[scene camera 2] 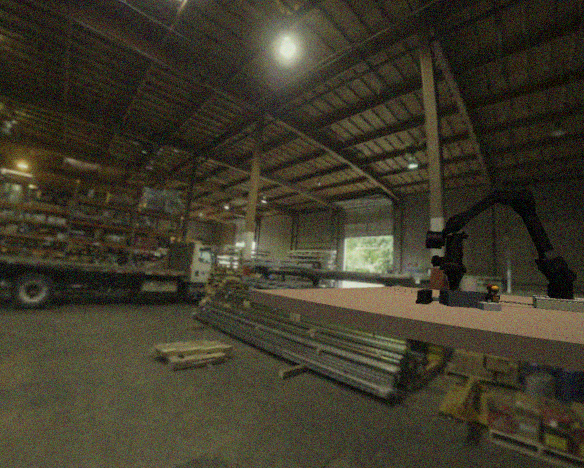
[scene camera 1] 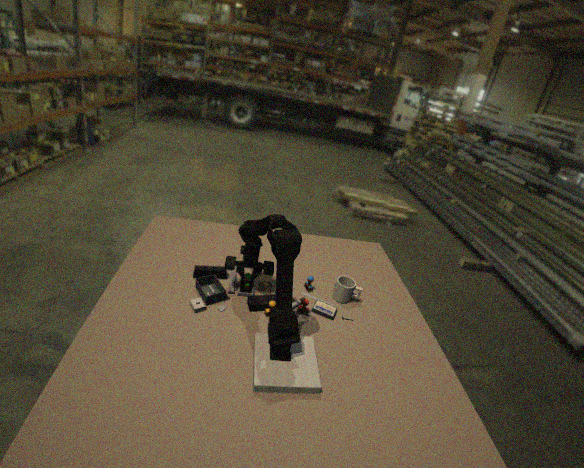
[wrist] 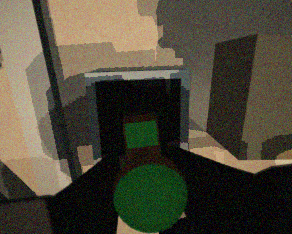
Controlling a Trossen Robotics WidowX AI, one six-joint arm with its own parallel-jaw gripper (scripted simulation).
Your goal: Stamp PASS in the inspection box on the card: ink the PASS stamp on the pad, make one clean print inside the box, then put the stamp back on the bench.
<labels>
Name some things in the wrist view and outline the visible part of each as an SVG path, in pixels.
My gripper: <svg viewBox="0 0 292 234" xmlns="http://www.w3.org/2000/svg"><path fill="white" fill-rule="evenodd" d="M118 152L109 153L75 181L53 196L44 195L0 201L0 234L117 234L119 215L113 203L113 185L115 177L120 170ZM166 147L166 158L175 163L182 172L186 182L188 197L184 213L193 234L292 234L292 164L271 166L254 174L176 146Z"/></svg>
A green-knobbed stamp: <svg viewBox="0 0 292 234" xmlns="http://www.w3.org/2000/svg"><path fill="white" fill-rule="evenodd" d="M153 110L123 114L122 125L127 162L118 171L113 185L113 203L117 214L130 228L143 233L162 232L174 225L182 216L188 197L186 182L182 172L175 163L161 156L158 119Z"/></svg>
</labels>
